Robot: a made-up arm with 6 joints.
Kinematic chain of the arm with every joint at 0, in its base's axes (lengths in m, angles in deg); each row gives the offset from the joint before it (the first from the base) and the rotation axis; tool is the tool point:
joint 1: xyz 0 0 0.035 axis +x
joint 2: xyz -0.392 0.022 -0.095 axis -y
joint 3: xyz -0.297 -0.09 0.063 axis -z
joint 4: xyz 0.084 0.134 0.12 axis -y
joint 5: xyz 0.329 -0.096 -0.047 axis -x
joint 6: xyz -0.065 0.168 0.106 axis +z
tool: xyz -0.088 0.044 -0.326
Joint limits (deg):
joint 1: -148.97..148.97
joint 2: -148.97..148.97
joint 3: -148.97..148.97
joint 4: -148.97..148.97
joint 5: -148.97..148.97
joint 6: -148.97..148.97
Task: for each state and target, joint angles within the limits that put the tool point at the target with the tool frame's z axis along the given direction. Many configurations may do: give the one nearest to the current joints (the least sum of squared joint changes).
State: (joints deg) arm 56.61 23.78 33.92 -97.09 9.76 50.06
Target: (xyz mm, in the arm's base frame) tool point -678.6 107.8 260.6 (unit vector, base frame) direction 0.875 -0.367 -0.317
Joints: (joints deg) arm 91.56 -10.50 1.85 -56.59 -16.33 8.06
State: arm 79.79 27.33 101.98 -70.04 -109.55 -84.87
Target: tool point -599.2 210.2 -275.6 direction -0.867 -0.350 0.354
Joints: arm 77.83 -10.60 74.21 -115.93 -124.92 -82.24
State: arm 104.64 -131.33 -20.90 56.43 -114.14 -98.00
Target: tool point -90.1 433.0 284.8 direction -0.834 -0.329 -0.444
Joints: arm 101.94 -147.33 -49.23 2.53 -143.02 -60.97
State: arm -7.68 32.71 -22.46 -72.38 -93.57 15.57
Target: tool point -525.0 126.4 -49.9 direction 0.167 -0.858 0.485
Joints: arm -48.24 58.59 -16.24 -54.86 -122.33 1.28
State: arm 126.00 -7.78 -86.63 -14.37 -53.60 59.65
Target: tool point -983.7 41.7 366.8 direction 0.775 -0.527 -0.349
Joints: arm 142.61 30.18 -99.72 -17.50 -82.36 82.09
